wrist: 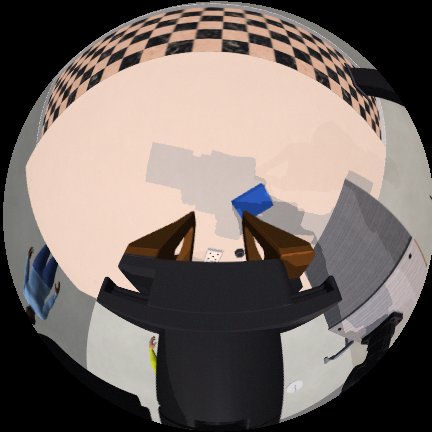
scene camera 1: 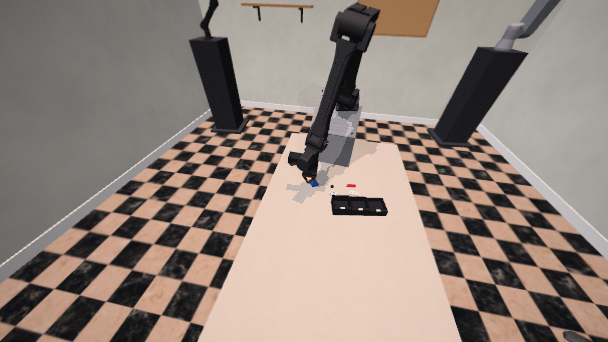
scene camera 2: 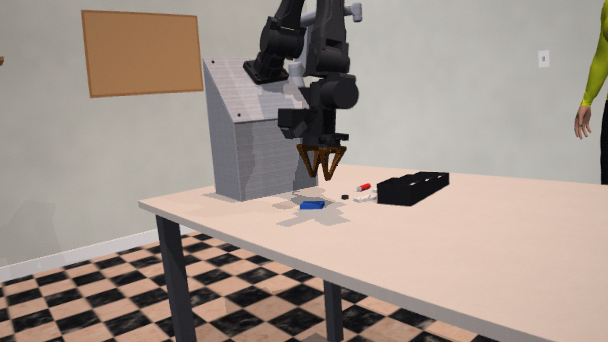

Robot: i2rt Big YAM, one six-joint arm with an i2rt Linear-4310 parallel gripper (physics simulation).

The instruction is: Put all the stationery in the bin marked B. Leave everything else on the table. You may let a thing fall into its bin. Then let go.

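Places are measured from the arm's base along level axes (x left, y back, z up), in centimetres.
Where they show: gripper, fingertip midpoint: (wrist: 218, 216) (scene camera 1: 308, 179) (scene camera 2: 320, 178); arm's base, origin of the base link: (scene camera 1: 347, 103) (scene camera 2: 265, 72).
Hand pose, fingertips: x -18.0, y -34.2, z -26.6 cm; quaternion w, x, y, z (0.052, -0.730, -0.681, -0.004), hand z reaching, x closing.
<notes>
Things, the pixels of their top centre, and the offset from my fingertips.
- flat blue block, middle of its top: (wrist: 253, 204) (scene camera 2: 312, 203) (scene camera 1: 313, 182) dx +2.7, dy +5.3, dz -6.5 cm
- black tray with three bins, middle of its top: (scene camera 2: 415, 174) (scene camera 1: 359, 202) dx +24.8, dy -9.8, dz -2.9 cm
- red battery, middle of its top: (scene camera 2: 363, 184) (scene camera 1: 351, 184) dx +22.9, dy +4.8, dz -6.1 cm
- black nut, middle of its top: (wrist: 239, 254) (scene camera 2: 344, 195) (scene camera 1: 332, 185) dx +12.8, dy +3.4, dz -6.7 cm
- domino, middle of its top: (wrist: 210, 260) (scene camera 2: 365, 197) dx +13.7, dy -1.9, dz -6.8 cm
A flat blue block (scene camera 1: 314, 183) (scene camera 2: 312, 205) (wrist: 254, 199), like a small pad or notebook, lies on the table. In the wrist view it is turned at an angle, its near corner by the right fingertip. My gripper (scene camera 1: 309, 179) (scene camera 2: 320, 178) (wrist: 218, 216) points down above the table near the block, partly open, with nothing between its fingers. A black tray with three bins (scene camera 1: 351, 212) (scene camera 2: 395, 194) stands farther along the table. Its white labels are too small to read, so I cannot tell which bin is B. The tray does not show in the wrist view.
A red battery (scene camera 1: 351, 185) (scene camera 2: 364, 187), a black nut (scene camera 1: 332, 186) (scene camera 2: 345, 197) (wrist: 240, 253) and white dominoes (scene camera 1: 354, 193) (scene camera 2: 365, 198) lie between the block and the tray. One domino (wrist: 213, 256) shows between the finger bases. The grey metal pedestal (scene camera 2: 265, 160) (wrist: 365, 245) stands beside the block.
</notes>
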